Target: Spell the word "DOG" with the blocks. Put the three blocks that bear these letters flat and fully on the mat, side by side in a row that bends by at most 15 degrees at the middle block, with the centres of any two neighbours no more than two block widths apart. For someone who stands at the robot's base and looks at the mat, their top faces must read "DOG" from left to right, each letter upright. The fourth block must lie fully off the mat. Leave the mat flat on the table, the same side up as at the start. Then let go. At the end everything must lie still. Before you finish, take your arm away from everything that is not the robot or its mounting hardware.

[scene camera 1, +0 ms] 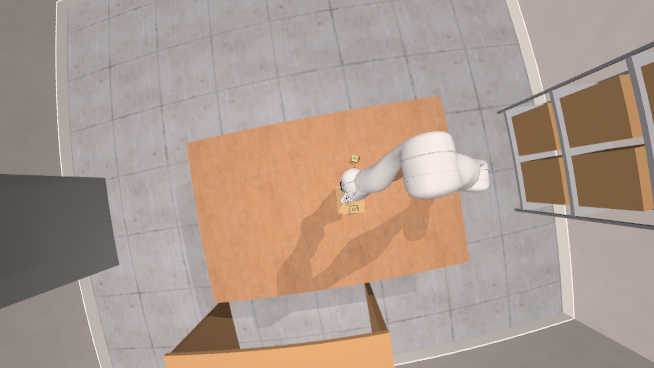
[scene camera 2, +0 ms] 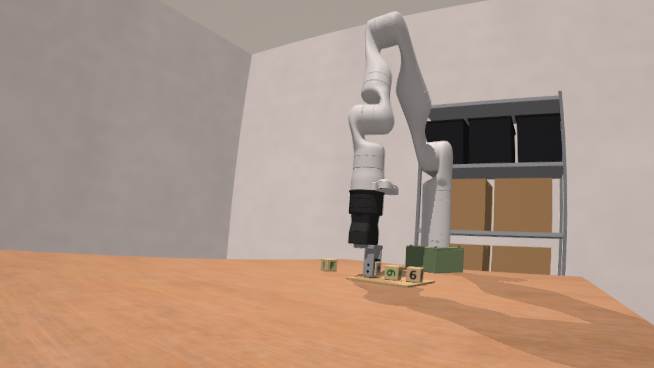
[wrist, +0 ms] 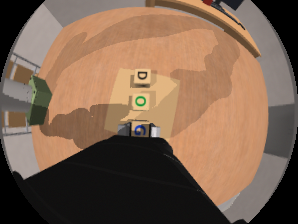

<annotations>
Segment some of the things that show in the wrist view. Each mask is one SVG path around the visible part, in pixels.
My gripper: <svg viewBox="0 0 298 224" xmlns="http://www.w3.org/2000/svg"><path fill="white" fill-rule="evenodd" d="M24 179L37 198L52 213L67 224L231 224L180 160L173 155L173 148L164 138L160 138L160 127L155 126L153 123L149 124L149 137L131 136L131 122L119 124L118 135L113 135L108 139L99 141L57 164Z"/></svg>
A thin tan mat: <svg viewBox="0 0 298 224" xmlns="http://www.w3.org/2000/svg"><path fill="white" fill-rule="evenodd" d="M119 68L108 106L104 129L117 133L118 124L125 124L133 120L149 121L161 128L160 138L164 138L169 143L176 112L180 80L151 73L150 88L136 88L134 85L134 70ZM132 93L150 94L149 111L134 111L131 109Z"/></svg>
</annotations>
